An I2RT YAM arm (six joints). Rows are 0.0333 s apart.
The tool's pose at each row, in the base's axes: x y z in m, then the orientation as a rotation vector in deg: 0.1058, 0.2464, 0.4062, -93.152, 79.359, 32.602; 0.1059, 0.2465, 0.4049, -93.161, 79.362, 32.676; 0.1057, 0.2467, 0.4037, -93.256, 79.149, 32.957; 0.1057, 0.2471, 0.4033, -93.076, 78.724, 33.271; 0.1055, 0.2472, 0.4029, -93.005, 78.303, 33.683; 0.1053, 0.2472, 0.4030, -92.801, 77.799, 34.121; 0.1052, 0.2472, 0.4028, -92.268, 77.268, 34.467; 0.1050, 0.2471, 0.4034, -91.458, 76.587, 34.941; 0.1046, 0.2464, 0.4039, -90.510, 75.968, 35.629; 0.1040, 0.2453, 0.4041, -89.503, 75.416, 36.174; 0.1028, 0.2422, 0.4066, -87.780, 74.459, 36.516; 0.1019, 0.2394, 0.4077, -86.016, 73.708, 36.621; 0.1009, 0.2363, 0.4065, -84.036, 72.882, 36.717
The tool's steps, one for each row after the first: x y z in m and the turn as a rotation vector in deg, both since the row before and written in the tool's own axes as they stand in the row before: 0.0010, 0.0003, 0.0007, -0.049, -0.026, 0.029; 0.0008, 0.0006, 0.0007, -0.206, -0.205, -0.053; 0.0001, 0.0001, 0.0005, -0.009, -0.481, -0.083; 0.0002, 0.0003, 0.0002, -0.144, -0.468, -0.076; -0.0001, 0.0002, -0.0001, -0.058, -0.593, -0.075; 0.0001, 0.0002, 0.0001, 0.229, -0.730, -0.024; -0.0005, 0.0000, -0.0004, 0.364, -1.011, 0.024; -0.0002, 0.0002, -0.0009, 0.331, -1.131, 0.203; 0.0002, 0.0005, -0.0012, 0.446, -1.058, 0.205; -0.0011, 0.0001, -0.0040, 1.095, -1.576, 0.087; 0.0000, 0.0003, -0.0031, 1.246, -1.370, 0.129; 0.0020, 0.0011, -0.0026, 1.408, -1.519, 0.155
